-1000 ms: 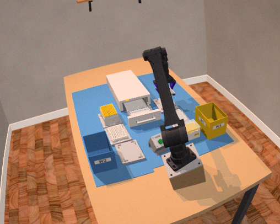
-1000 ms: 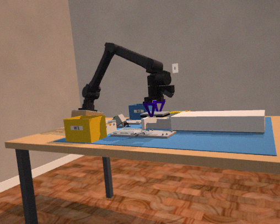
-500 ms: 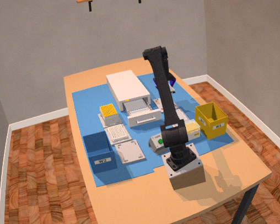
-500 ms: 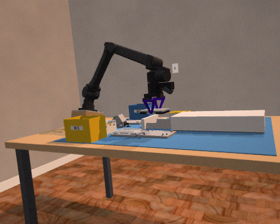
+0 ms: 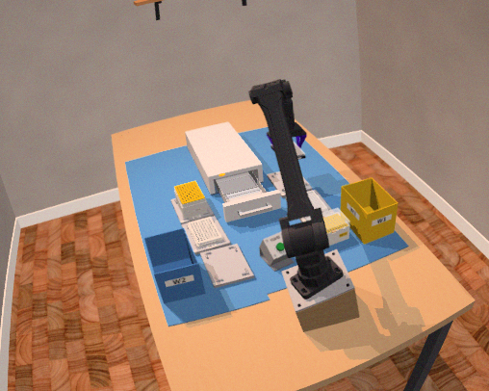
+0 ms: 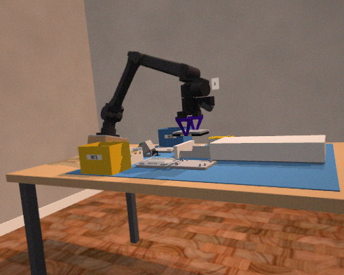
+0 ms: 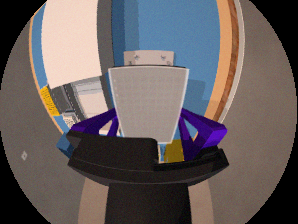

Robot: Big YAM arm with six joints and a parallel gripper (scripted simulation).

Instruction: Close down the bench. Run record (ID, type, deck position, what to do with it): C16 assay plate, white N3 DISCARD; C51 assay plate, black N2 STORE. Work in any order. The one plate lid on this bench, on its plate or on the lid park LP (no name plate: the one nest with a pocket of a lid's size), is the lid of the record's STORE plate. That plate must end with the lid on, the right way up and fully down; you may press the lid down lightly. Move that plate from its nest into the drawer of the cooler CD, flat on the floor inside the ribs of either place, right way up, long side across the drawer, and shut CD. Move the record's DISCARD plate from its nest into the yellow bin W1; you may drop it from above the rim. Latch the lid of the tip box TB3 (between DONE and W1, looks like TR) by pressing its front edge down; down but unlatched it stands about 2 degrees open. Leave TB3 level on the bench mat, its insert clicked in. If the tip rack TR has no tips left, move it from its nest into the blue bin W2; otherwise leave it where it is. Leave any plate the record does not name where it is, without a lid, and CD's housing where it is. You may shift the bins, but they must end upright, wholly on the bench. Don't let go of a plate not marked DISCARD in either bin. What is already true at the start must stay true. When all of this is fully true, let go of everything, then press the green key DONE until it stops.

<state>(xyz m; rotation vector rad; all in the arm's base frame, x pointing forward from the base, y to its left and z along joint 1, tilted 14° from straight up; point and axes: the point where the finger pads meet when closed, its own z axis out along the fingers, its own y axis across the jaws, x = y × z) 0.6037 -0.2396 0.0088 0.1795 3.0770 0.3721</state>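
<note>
Now: hand right at the black plate. Round my hand: cooler CD (180 mm to the left, 130 mm ahead, 110 mm below); then cooler drawer (190 mm to the left, 120 mm below); then plate lid (right at my hand).
</note>
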